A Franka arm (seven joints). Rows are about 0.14 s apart.
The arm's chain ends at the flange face. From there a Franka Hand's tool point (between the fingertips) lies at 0.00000 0.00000 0.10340 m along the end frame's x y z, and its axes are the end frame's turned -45 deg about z.
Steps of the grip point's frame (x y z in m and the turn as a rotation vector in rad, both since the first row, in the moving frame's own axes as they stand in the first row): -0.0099, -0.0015, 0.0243, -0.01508, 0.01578, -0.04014; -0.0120, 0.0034, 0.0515, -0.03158, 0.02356, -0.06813; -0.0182, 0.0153, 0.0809, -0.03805, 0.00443, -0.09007; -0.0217, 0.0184, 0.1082, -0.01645, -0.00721, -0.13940
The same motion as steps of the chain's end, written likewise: -0.0103, 0.0060, 0.0243, 0.00049, 0.02182, -0.04014; -0.0101, 0.0104, 0.0516, -0.00567, 0.03899, -0.06813; -0.0053, 0.0214, 0.0810, -0.02377, 0.03004, -0.09007; -0.0031, 0.0267, 0.1082, -0.01673, 0.00653, -0.13940
